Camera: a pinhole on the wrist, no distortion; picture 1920 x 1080 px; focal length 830.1 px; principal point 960.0 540.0 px. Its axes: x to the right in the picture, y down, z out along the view. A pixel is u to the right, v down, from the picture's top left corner.
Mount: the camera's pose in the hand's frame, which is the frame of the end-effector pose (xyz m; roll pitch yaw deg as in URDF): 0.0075 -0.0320 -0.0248 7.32 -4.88 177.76
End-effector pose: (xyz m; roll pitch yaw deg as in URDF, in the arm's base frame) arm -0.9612 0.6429 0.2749 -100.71 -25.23 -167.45
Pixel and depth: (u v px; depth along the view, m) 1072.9 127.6 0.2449
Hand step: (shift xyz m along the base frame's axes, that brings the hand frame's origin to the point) -0.0258 -0.1888 -0.1415
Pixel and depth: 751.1 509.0 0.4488
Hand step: -0.1024 -0.4257 -0.0319
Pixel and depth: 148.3 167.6 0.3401
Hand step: -0.3604 -0.3173 -0.0172
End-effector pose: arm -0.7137 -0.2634 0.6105 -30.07 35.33 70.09
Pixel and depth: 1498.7 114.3 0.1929
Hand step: -0.1628 0.0327 0.1331
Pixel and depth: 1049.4 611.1 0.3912
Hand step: -0.0975 0.2363 0.2674
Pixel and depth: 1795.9 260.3 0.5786
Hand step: -0.5485 -0.0231 0.5973
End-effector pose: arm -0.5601 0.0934 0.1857 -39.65 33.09 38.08
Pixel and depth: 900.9 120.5 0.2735
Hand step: -0.0813 0.2549 0.0420
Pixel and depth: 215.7 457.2 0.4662
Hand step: 0.2413 0.5633 -0.0300
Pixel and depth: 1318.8 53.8 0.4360
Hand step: -0.3245 0.3381 0.1735
